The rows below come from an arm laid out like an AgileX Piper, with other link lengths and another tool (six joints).
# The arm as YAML. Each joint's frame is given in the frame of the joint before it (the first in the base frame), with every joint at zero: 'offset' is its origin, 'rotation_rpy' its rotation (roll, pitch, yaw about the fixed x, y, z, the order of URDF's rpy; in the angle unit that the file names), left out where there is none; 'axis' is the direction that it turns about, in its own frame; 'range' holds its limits. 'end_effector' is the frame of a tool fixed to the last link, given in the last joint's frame.
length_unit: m
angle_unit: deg
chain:
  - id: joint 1
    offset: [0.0, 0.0, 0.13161]
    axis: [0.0, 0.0, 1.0]
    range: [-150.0, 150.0]
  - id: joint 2
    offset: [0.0, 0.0, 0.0]
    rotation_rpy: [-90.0, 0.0, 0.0]
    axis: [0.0, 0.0, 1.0]
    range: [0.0, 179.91]
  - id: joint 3
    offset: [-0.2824, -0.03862, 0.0]
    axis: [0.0, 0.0, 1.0]
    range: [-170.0, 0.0]
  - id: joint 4
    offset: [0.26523, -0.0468, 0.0]
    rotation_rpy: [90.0, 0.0, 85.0]
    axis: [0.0, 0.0, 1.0]
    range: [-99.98, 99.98]
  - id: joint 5
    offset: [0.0, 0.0, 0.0]
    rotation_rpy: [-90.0, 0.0, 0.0]
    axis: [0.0, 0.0, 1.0]
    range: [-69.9, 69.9]
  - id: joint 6
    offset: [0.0, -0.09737, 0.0]
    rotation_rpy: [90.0, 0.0, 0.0]
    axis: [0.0, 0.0, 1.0]
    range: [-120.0, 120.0]
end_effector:
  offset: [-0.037, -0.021, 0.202]
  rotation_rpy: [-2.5, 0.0, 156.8]
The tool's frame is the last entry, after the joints.
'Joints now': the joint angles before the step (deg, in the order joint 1, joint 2, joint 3, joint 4, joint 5, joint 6). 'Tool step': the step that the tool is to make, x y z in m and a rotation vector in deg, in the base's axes. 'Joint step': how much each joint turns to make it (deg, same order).
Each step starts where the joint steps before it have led.
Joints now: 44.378 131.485 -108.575 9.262 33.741 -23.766
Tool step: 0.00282 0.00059 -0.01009 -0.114 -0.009 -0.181
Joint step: -0.064 1.211 -0.079 0.005 -1.068 -0.062
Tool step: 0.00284 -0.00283 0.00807 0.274 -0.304 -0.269
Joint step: -0.349 -0.745 -0.057 -0.030 0.399 -0.012
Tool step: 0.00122 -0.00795 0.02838 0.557 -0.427 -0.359
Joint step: -0.673 -3.061 -0.048 -0.072 2.438 0.103
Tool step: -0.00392 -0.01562 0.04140 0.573 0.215 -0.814
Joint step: -0.939 -4.961 -0.001 -0.124 4.709 0.822
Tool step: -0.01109 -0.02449 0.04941 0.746 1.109 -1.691
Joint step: -1.140 -6.446 0.002 -0.163 6.631 2.090
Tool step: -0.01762 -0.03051 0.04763 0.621 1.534 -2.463
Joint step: -1.008 -6.842 0.001 -0.634 7.300 3.319
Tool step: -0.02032 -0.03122 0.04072 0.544 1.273 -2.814
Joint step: -0.683 -6.342 -0.004 -1.032 6.609 3.761
